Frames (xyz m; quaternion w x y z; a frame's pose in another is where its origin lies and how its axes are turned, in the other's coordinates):
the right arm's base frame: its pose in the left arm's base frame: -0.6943 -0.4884 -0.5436 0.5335 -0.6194 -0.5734 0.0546
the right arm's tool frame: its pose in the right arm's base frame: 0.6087 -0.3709 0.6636 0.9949 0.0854 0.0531 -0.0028
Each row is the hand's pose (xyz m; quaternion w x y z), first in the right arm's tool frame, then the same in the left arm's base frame.
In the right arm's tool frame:
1: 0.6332 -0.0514 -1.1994 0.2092 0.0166 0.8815 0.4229
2: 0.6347 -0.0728 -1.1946 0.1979 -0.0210 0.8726 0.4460
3: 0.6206 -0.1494 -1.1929 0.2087 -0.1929 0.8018 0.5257
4: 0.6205 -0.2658 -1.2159 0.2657 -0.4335 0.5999 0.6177
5: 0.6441 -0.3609 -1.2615 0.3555 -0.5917 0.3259 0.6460
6: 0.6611 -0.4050 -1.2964 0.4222 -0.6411 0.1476 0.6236
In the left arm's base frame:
1: -0.0615 -0.0345 0.4664 0.5842 -0.3983 0.6717 -0.2211
2: -0.0758 -0.0376 0.4828 0.5494 -0.4267 0.6830 -0.2228
3: -0.1236 -0.0722 0.5337 0.4140 -0.5766 0.6674 -0.2253
4: -0.1685 -0.1258 0.6295 0.1962 -0.7927 0.5487 -0.1791
5: -0.1757 -0.1699 0.7279 0.0112 -0.9376 0.3372 -0.0841
6: -0.1663 -0.1947 0.7803 0.0707 0.9818 -0.1755 0.0180

